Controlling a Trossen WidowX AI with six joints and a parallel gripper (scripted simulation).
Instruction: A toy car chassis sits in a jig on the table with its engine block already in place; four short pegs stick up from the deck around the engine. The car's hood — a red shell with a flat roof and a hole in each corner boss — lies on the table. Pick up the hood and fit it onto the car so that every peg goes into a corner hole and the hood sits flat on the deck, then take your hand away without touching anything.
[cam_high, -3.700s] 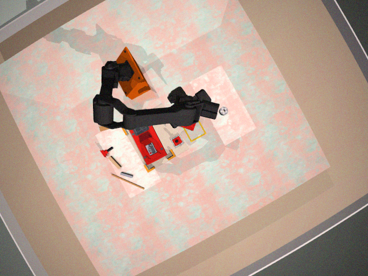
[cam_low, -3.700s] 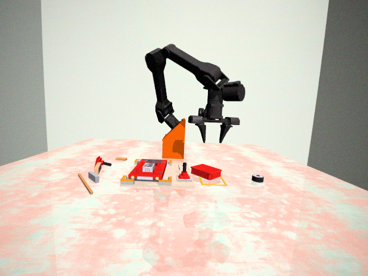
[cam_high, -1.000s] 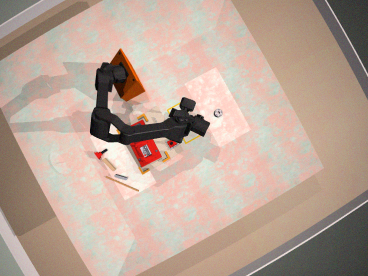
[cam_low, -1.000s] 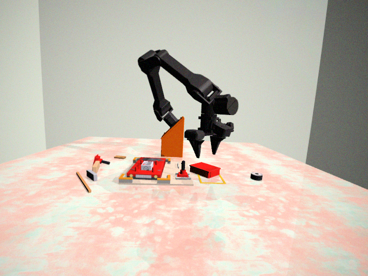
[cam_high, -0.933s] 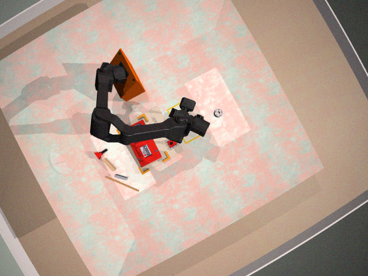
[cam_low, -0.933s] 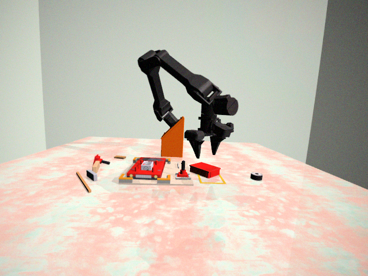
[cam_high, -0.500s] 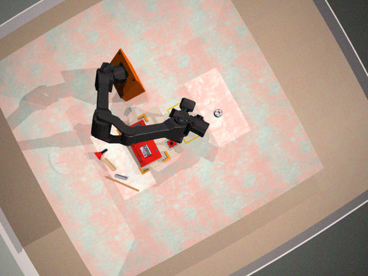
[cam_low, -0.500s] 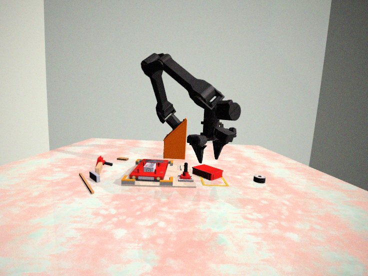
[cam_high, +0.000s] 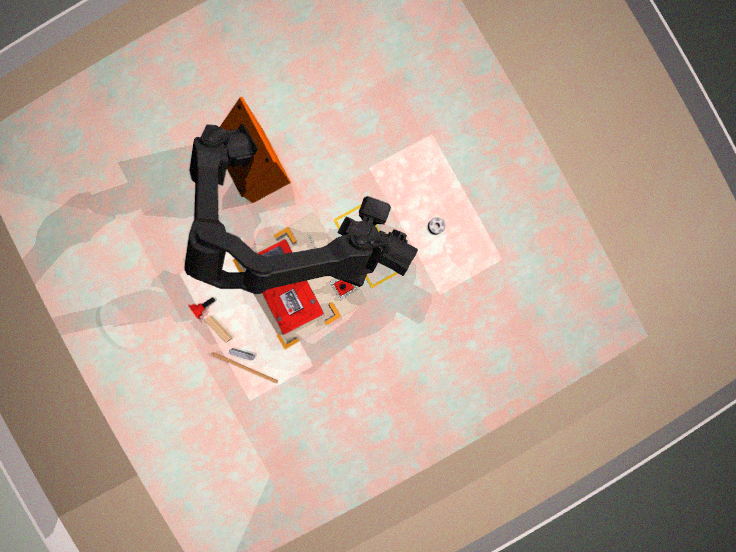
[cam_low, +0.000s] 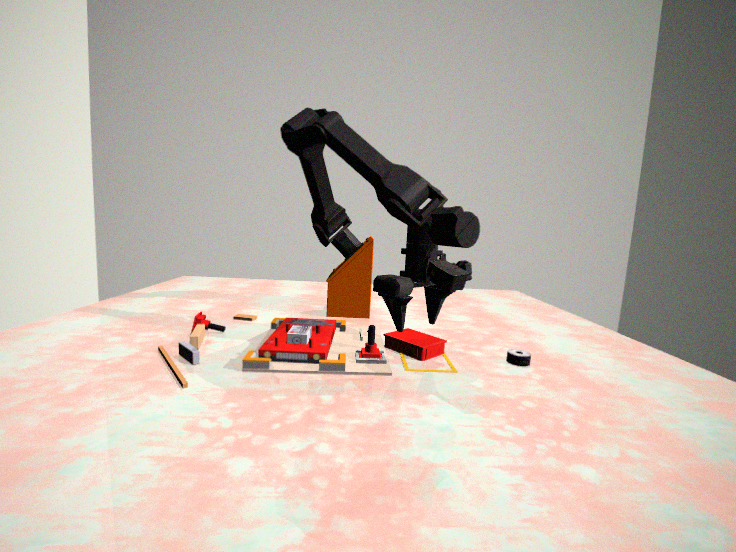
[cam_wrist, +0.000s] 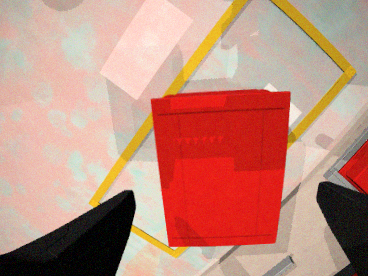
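Right now the red hood is 30 mm below my gripper tip. Round my gripper tip: grey engine block: 30 mm ahead, 210 mm to the right, 20 mm below; black ring: 50 mm ahead, 180 mm to the left, 30 mm below; wooden stick: 100 mm ahead, 400 mm to the right, 40 mm below.
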